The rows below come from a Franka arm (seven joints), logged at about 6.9 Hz.
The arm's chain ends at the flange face. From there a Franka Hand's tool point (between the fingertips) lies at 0.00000 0.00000 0.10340 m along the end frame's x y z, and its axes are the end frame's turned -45 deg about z.
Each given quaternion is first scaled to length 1.
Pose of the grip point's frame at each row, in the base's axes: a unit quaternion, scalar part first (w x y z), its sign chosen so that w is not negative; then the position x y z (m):
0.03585 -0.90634 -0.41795 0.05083 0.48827 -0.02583 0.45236
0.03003 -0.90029 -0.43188 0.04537 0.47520 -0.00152 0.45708
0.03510 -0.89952 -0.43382 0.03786 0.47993 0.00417 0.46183
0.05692 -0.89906 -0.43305 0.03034 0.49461 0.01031 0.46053
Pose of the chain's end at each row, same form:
0.01367 -0.99729 -0.03929 0.06068 0.50090 -0.02816 0.55496
0.01038 -0.99703 -0.05448 0.05341 0.48633 -0.00306 0.55987
0.01794 -0.99706 -0.05657 0.04841 0.49012 0.00104 0.56468
0.04098 -0.99634 -0.05603 0.04981 0.50535 0.00244 0.56307

